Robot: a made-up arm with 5 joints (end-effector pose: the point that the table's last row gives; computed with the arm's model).
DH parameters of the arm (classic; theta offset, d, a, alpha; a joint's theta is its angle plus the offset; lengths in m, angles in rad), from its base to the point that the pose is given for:
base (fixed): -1.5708 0.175 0 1.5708
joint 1: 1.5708 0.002 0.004 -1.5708
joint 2: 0.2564 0 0.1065 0
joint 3: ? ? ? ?
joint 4: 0 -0.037 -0.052 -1.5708
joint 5: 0 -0.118 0.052 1.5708
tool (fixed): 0 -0.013 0 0
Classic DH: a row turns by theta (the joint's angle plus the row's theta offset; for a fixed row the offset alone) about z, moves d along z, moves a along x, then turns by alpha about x.
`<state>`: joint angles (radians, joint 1 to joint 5).
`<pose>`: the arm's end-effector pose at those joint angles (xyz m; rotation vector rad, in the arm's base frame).
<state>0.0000 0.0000 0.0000 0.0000 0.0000</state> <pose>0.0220 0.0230 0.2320 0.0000 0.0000 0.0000</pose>
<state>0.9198 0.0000 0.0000 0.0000 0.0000</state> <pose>0.0220 0.0593 0.1913 -0.9198 0.0000 0.0000</pose>
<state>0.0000 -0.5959 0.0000 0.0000 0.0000</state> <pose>-0.0119 0.0230 0.2364 0.0000 -0.5959 0.0000</pose>
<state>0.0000 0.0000 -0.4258 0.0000 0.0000</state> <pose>0.0429 0.0230 0.2352 0.0000 -0.4258 0.0000</pose>
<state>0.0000 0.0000 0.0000 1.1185 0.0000</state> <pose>0.1281 0.0894 0.2320 0.0000 0.0000 1.1185</pose>
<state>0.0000 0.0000 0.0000 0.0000 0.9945</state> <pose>-0.0126 0.0230 0.1943 0.0000 0.9945 0.0000</pose>
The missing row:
joint 3: 1.3144 0.141 -0.003 1.5708
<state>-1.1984 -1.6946 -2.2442 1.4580 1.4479</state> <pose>-0.2473 0.0215 0.2413 -0.2680 -0.6318 -2.3058</pose>
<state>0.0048 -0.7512 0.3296 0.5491 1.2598</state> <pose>0.0002 0.0152 0.1972 -0.4256 0.8176 0.3750</pose>
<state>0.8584 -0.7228 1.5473 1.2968 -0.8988</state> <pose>0.0202 0.0781 0.1103 0.1756 0.2815 0.7615</pose>
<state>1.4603 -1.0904 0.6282 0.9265 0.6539</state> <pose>0.0261 0.0465 0.1246 -1.8582 0.7638 0.5436</pose>
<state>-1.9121 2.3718 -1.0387 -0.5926 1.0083</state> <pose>-0.0583 -0.0078 0.2389 0.7531 2.0206 1.5041</pose>
